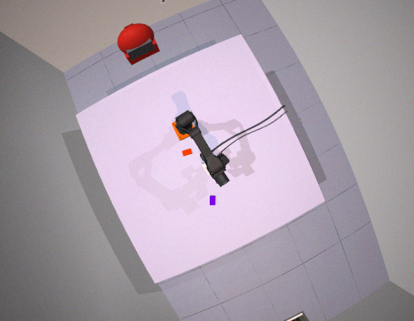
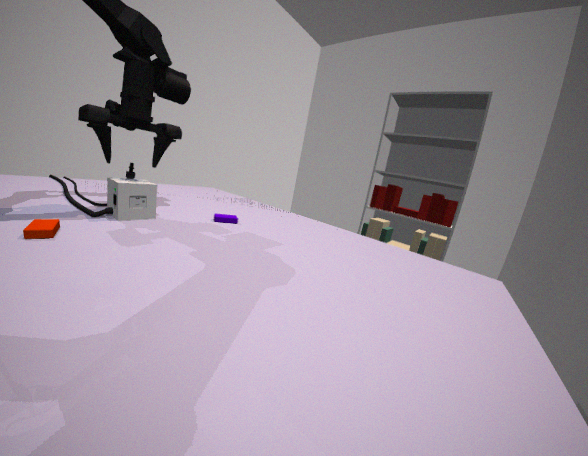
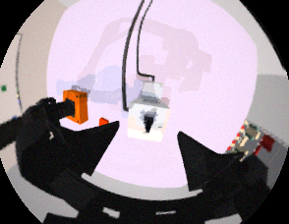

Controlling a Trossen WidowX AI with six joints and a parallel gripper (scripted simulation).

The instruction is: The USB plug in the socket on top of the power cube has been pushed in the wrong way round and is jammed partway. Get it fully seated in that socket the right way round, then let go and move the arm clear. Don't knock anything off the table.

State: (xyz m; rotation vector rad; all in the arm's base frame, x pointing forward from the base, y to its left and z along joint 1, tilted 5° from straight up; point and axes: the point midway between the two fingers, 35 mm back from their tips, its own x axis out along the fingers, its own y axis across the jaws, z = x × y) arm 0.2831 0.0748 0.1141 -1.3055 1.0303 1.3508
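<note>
My gripper tip is now 2 cm above the USB plug. Round my gripper tip: purple block (20 cm ahead, 7 cm to the right, 10 cm below); orange block (14 cm behind, 12 cm to the right, 10 cm below).
</note>
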